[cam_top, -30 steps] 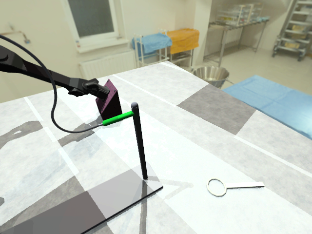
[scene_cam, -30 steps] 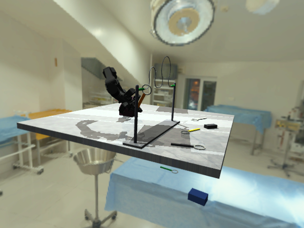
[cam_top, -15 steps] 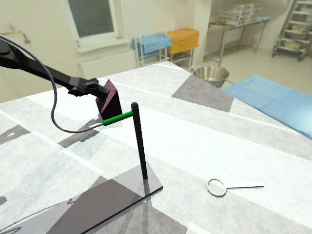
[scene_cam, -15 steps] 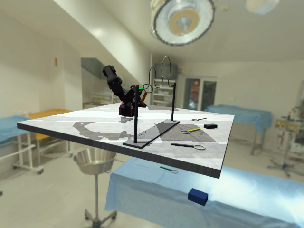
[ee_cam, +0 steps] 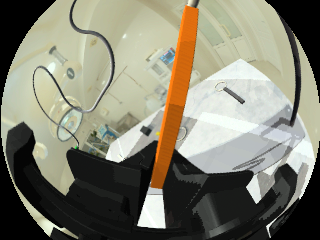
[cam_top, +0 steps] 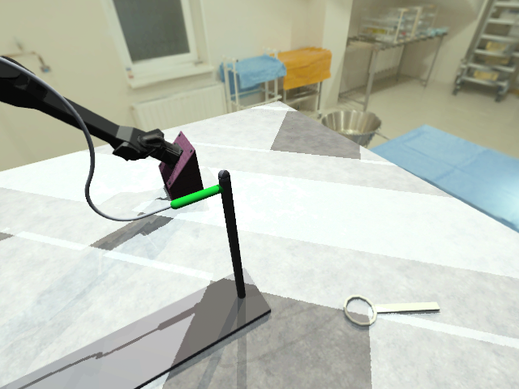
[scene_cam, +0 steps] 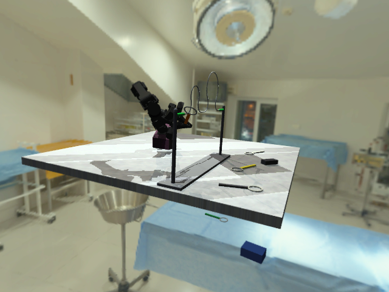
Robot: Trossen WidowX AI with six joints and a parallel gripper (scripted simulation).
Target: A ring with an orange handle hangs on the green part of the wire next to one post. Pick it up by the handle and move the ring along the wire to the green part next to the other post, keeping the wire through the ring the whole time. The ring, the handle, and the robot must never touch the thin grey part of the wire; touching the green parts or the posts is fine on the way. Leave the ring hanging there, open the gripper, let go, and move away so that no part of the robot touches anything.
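The ring with orange handle lies 10 mm ahead of my gripper tip, 80 mm to the right of it and 60 mm above it. Also, from my gripper tip: black block: 350 mm ahead, 340 mm to the left, 200 mm below.
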